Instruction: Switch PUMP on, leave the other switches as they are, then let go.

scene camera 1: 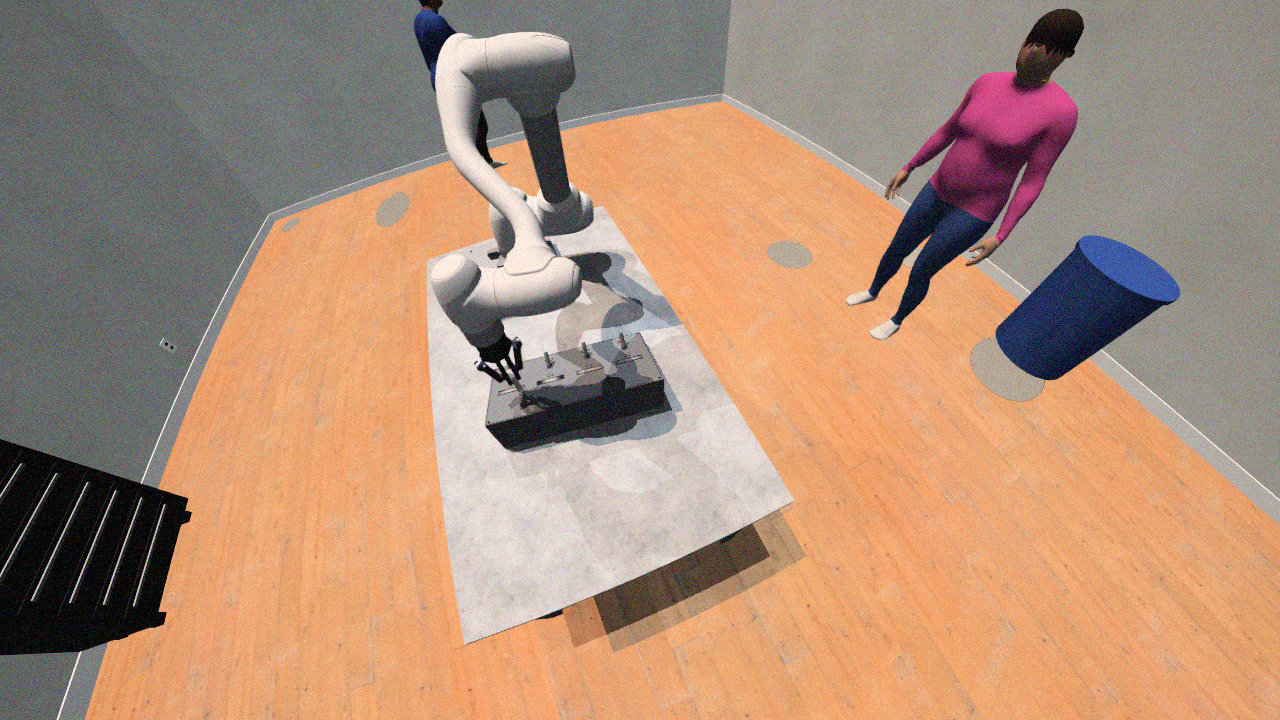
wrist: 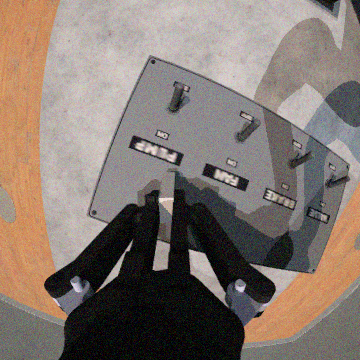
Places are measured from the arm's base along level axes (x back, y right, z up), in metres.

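Pixels of known places: gripper, fingertip midpoint: [scene camera 1: 518, 387] [wrist: 169, 182].
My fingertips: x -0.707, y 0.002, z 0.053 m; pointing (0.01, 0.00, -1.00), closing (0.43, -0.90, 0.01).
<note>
Behind a point stands the place of what it marks.
A grey switch box [scene camera 1: 572, 390] {z 0.041, x -0.747, y -0.147 m} [wrist: 127, 120] {z 0.005, x -0.660, y 0.094 m} stands on the table. In the wrist view the PUMP lever [wrist: 176, 98] {z 0.016, x -0.602, y 0.038 m} is at the side away from its ON mark [wrist: 162, 135] {z 0.006, x -0.660, y 0.036 m} and partly covers the mark there. The FAN lever [scene camera 1: 548, 360] {z 0.011, x -0.601, y -0.083 m} [wrist: 247, 130] {z 0.015, x -0.596, y -0.077 m}, BRAKE lever [scene camera 1: 585, 350] {z 0.012, x -0.594, y -0.201 m} [wrist: 300, 160] {z 0.012, x -0.593, y -0.196 m} and fourth lever [scene camera 1: 622, 340] {z 0.013, x -0.587, y -0.319 m} [wrist: 338, 180] {z 0.014, x -0.581, y -0.314 m}, its label blurred, are also at the side away from their ON marks. My gripper [scene camera 1: 521, 386] {z 0.053, x -0.707, y 0.002 m} [wrist: 169, 182] {z 0.053, x -0.707, y 0.002 m} is shut and empty over the panel, on the label side of PUMP, apart from the levers. In the scene view my gripper hides the PUMP lever.
The pale table [scene camera 1: 519, 528] {z -0.096, x -1.055, y 0.071 m} [wrist: 85, 90] {z -0.096, x -0.649, y 0.230 m} carries the box and my arm's base. A person in pink [scene camera 1: 1006, 129] and a blue barrel [scene camera 1: 1078, 313] are at the right. A person in blue [scene camera 1: 431, 34] stands behind my arm. A black slatted object [scene camera 1: 85, 546] is at the left.
</note>
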